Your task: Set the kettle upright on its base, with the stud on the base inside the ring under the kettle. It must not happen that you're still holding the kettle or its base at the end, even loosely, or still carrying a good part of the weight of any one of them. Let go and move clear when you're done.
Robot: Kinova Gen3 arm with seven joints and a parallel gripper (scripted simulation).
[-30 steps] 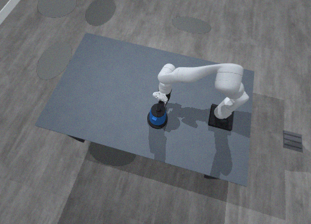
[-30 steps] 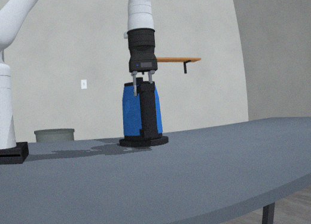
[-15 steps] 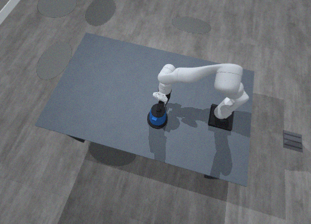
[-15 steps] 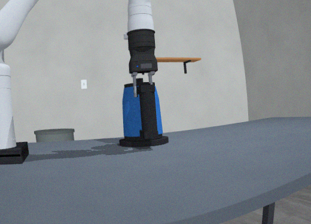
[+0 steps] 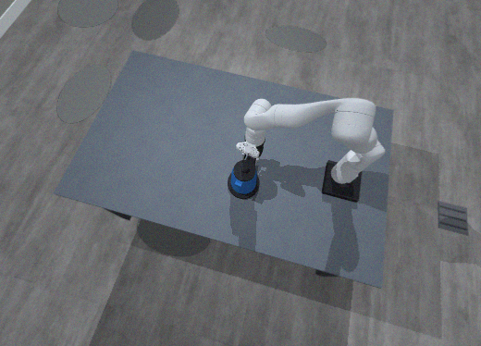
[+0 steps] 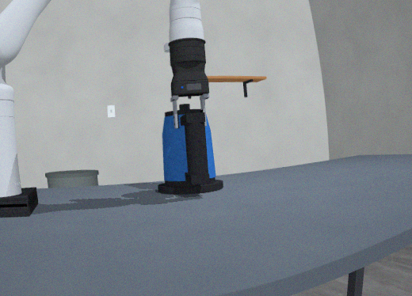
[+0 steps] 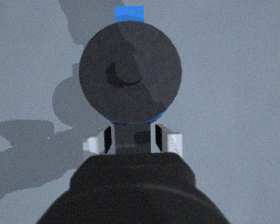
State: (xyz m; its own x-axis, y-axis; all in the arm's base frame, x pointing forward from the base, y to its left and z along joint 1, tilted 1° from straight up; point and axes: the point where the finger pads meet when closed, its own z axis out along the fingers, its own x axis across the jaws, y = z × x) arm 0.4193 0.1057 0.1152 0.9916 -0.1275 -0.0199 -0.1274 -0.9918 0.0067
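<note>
My gripper is now 3 cm to the right of the blue kettle and 5 cm above it. From my hand the other things lie so: round black base 1 cm ahead, 6 cm to the left, 15 cm below.
</note>
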